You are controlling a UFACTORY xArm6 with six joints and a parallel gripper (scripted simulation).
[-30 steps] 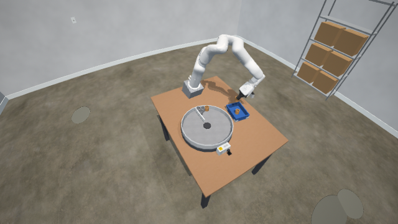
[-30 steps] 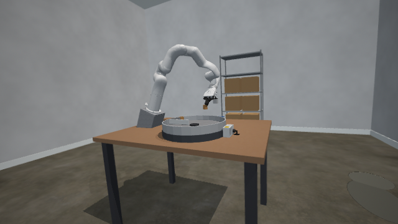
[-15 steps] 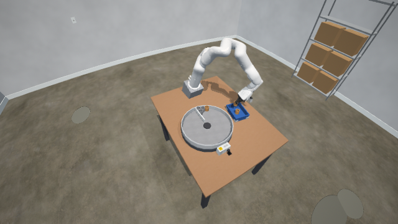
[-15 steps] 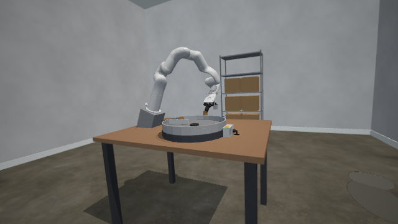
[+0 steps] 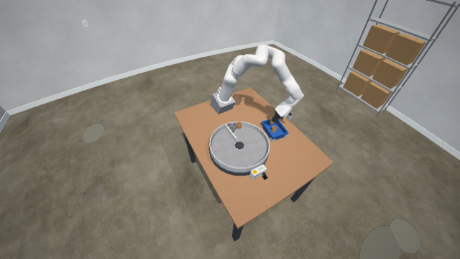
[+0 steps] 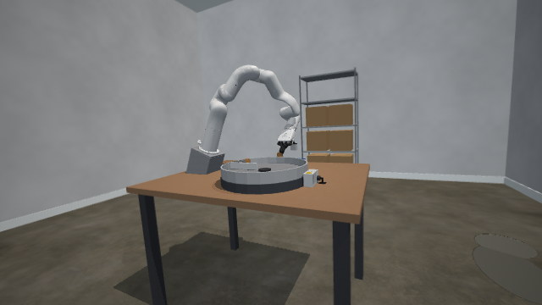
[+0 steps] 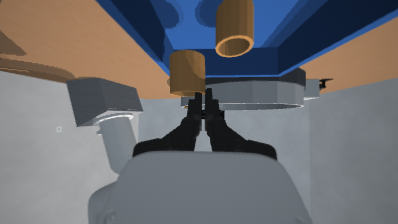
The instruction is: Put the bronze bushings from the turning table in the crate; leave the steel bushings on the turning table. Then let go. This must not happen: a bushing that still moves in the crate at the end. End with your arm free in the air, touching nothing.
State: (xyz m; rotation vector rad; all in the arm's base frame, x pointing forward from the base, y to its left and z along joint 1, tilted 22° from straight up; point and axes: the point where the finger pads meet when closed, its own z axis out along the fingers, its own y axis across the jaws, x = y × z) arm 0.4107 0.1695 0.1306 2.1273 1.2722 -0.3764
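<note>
Now: the blue crate 9 cm below my hand, 3 cm ahead of it and 1 cm to the right of it. The rest, counted from my hand: round grey turning table: 36 cm to the right, 6 cm below, 1 cm behind.
</note>
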